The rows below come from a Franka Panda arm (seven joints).
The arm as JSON. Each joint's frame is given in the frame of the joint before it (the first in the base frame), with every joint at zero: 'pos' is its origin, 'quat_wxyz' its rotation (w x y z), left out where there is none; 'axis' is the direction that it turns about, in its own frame. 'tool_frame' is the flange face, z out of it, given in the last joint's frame.
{
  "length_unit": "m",
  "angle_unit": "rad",
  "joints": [
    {
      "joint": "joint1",
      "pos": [
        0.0,
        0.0,
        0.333
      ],
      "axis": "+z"
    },
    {
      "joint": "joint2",
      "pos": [
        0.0,
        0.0,
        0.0
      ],
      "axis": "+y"
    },
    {
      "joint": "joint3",
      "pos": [
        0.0,
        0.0,
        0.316
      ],
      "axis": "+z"
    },
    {
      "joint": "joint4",
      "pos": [
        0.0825,
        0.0,
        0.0
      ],
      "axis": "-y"
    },
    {
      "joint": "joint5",
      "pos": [
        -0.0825,
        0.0,
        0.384
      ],
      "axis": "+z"
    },
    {
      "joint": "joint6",
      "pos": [
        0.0,
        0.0,
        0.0
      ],
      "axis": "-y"
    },
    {
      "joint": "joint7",
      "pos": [
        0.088,
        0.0,
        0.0
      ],
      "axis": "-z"
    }
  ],
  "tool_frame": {
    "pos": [
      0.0,
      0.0,
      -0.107
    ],
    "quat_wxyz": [
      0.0,
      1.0,
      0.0,
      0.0
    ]
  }
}
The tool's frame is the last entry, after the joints.
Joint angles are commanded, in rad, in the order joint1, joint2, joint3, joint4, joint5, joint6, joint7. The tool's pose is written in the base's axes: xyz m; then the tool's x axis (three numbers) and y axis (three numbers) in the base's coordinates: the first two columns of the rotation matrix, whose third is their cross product. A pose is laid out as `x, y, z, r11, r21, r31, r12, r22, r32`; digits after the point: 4 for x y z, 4 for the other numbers.
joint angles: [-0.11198 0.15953 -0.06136 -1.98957 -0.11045 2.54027 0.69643]
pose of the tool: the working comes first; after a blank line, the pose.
Where each joint sits with the arm in this pose, in the base's axes (m; each line is computed from the numbers above, not from the rounded line before):
joint1: 0.0000 0.0000 0.3330
joint2: 0.0000 0.0000 0.3330
joint3: 0.0499 -0.0056 0.6450
joint4: 0.1301 -0.0197 0.6319
joint5: 0.4911 -0.0840 0.4912
joint6: 0.4911 -0.0840 0.4912
joint7: 0.5724 -0.0898 0.5243
the tool: 0.6116 -0.1043 0.4258

0.6116, -0.1043, 0.4258, 0.6376, -0.6841, 0.3542, -0.6781, -0.7166, -0.1632
